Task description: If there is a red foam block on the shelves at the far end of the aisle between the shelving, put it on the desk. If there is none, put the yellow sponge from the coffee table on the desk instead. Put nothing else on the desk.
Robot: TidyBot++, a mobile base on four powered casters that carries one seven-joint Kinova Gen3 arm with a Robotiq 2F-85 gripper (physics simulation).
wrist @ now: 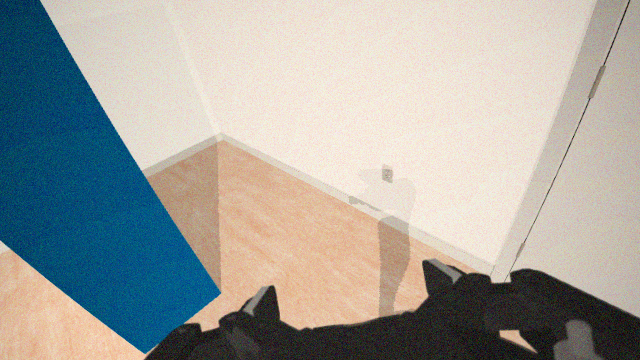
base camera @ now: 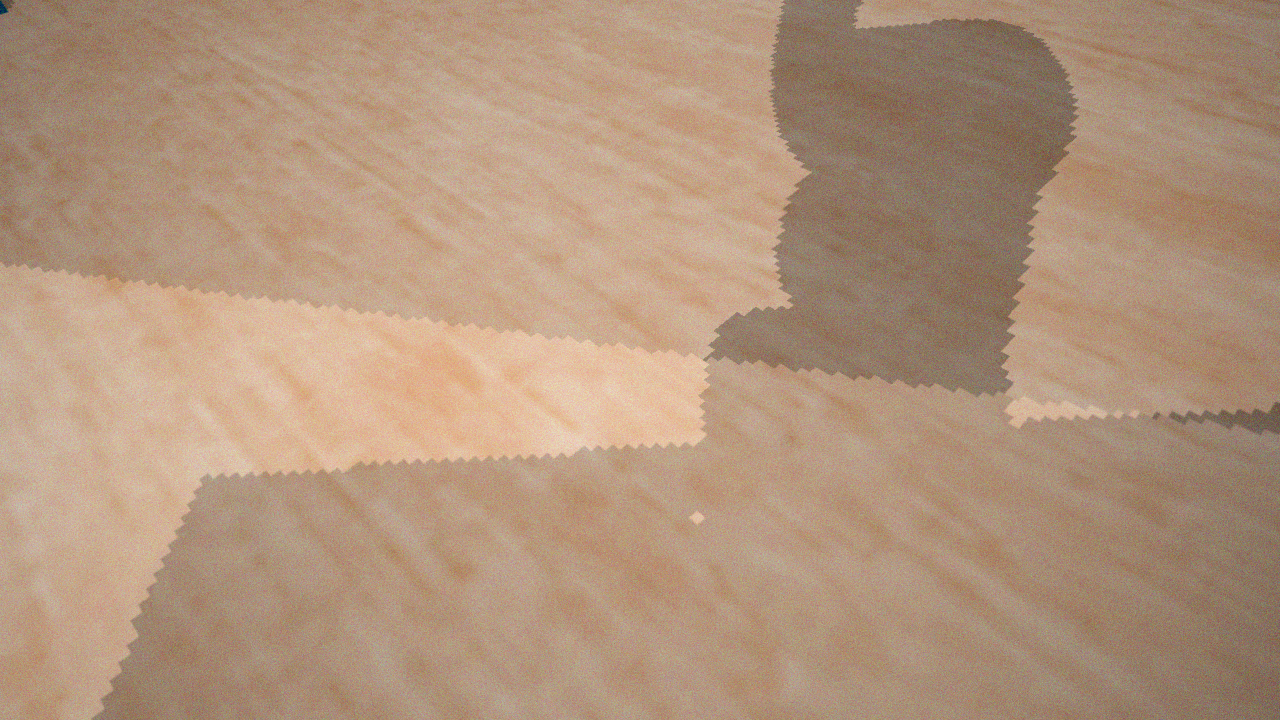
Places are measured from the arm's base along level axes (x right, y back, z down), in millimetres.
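Pixels of known places: gripper, between the fingertips: point(wrist: 350, 290).
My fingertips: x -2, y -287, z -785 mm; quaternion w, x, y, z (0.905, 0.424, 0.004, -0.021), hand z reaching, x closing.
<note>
Behind a point stands the place of what it marks.
My gripper point(wrist: 350, 290) {z -786, x -2, y -287 mm} is open at the bottom of the wrist view, with its two fingertips wide apart and no object between them. The red foam block, the yellow sponge, the shelves, the coffee table and the desk cannot be made out in either view.
A tall blue panel point(wrist: 100, 190) {z -468, x -836, y -945 mm} stands at the left of the wrist view. A white wall point(wrist: 350, 100) {z -397, x 142, y -1611 mm} meets the wood floor point(wrist: 280, 230) {z 396, x -417, y -1488 mm} point(base camera: 447, 555) {z 397, x -117, y -305 mm} at a corner behind it. A door point(wrist: 590, 200) {z -238, x 862, y -814 mm} is at the right. Shadows, one arm-shaped, lie across the floor.
</note>
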